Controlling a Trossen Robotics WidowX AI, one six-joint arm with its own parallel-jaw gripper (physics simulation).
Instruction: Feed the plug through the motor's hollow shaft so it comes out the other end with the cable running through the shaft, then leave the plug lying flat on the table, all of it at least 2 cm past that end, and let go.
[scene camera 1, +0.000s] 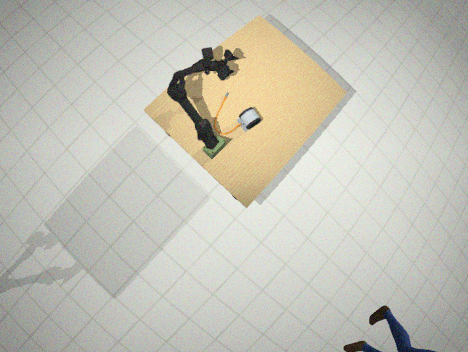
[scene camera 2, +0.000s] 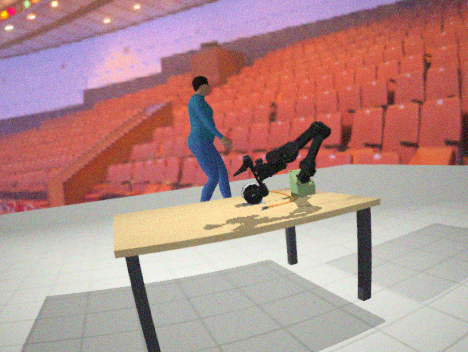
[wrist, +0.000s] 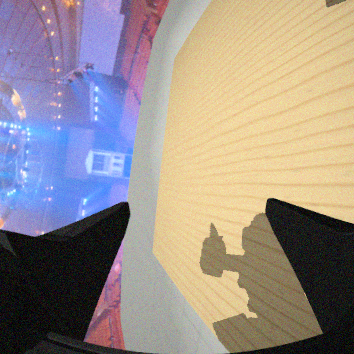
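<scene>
The motor, a pale cylinder with black ends, lies on the table. An orange cable curves from the motor's side. Its small grey plug lies on the table, apart from the motor. The shaft's opening is too small to make out. My gripper is open and empty, raised above the table and tilted, beyond the plug from the arm's base. The plug, cable and motor do not show in the wrist view.
The arm's green base block stands at the table edge, near the cable's bend. The gripper's shadow falls on the table. A person in blue stands away from the table.
</scene>
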